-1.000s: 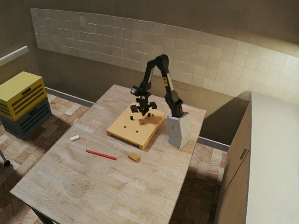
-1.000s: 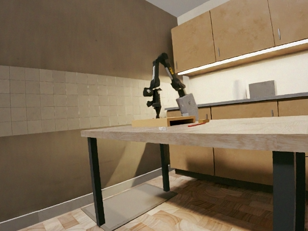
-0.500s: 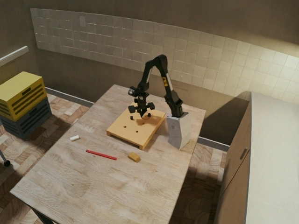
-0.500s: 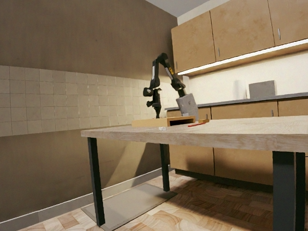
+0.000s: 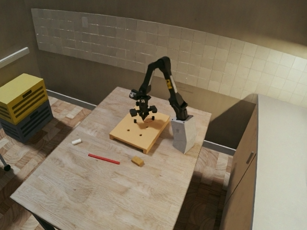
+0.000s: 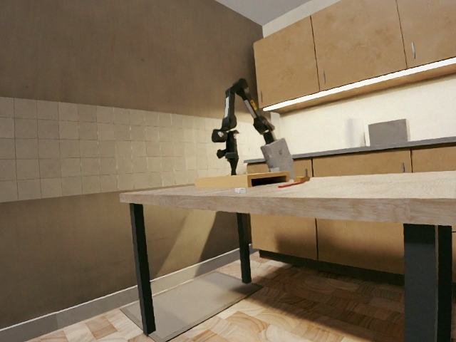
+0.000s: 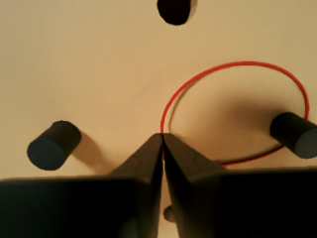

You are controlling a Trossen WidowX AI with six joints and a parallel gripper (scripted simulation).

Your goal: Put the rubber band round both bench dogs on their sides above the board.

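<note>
My hand is 10 mm past the board, 40 mm to the right of it and 60 mm above it. From my hand the other things lie so: red stick 50 mm ahead, 400 mm to the left, 90 mm below; white cylinder 300 mm ahead, 390 mm to the left, 90 mm below; tan block 140 mm behind, 310 mm to the left, 80 mm below.
</note>
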